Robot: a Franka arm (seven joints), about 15 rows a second.
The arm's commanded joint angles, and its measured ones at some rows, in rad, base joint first. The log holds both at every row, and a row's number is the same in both.
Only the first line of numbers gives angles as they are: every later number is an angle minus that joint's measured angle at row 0.
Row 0, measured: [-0.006, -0.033, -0.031, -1.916, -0.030, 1.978, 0.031]
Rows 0 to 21, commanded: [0.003, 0.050, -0.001, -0.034, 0.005, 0.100, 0.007]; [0.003, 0.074, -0.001, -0.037, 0.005, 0.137, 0.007]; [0.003, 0.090, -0.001, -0.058, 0.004, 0.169, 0.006]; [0.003, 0.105, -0.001, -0.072, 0.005, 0.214, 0.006]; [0.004, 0.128, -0.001, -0.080, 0.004, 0.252, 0.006]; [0.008, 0.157, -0.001, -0.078, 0.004, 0.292, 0.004]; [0.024, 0.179, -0.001, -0.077, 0.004, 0.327, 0.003]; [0.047, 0.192, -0.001, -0.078, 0.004, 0.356, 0.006]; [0.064, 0.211, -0.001, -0.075, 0.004, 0.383, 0.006]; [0.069, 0.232, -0.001, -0.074, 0.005, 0.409, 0.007]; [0.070, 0.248, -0.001, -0.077, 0.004, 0.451, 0.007]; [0.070, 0.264, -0.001, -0.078, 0.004, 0.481, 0.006]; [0.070, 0.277, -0.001, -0.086, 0.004, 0.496, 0.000]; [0.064, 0.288, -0.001, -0.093, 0.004, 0.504, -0.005]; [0.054, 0.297, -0.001, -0.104, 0.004, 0.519, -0.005]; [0.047, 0.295, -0.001, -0.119, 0.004, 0.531, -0.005]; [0.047, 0.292, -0.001, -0.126, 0.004, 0.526, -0.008]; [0.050, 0.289, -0.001, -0.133, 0.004, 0.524, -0.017]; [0.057, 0.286, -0.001, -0.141, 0.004, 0.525, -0.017]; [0.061, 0.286, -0.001, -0.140, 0.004, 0.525, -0.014]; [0.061, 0.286, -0.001, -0.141, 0.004, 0.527, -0.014]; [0.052, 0.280, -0.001, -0.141, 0.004, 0.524, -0.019]
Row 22, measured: [0.063, 0.308, -0.006, -0.109, 0.000, 0.501, -0.003]
